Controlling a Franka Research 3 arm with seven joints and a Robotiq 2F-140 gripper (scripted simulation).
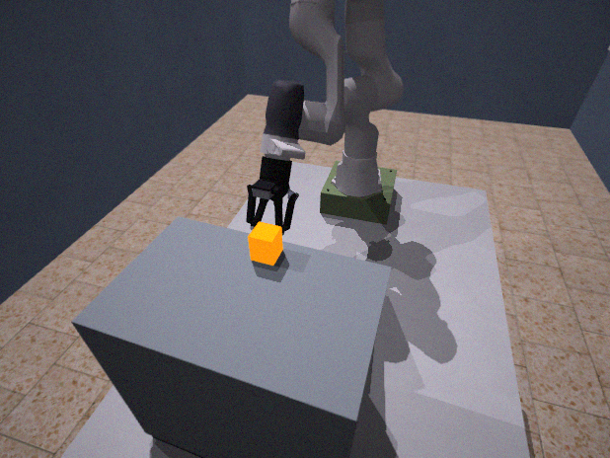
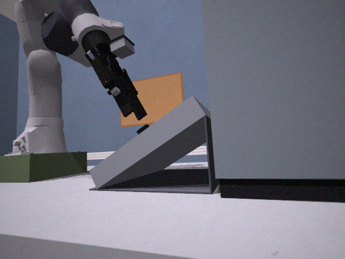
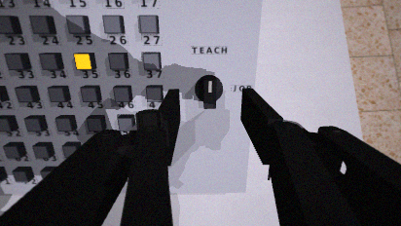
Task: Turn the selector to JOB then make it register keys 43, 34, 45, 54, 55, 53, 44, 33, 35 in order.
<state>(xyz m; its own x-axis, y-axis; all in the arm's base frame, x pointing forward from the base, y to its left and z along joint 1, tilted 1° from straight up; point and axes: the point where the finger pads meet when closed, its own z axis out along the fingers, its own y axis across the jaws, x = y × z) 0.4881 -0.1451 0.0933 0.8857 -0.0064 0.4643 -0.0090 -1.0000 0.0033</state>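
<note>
Now: the black selector knob 7 cm below my hand and 4 cm ahead of it. From my hand the other things lie so: key 35 (12 cm to the left, 7 cm ahead, 6 cm below); then key 37 (7 cm ahead, 6 cm to the left, 6 cm below); then key 45 (12 cm to the left, 8 cm below, 4 cm ahead).
</note>
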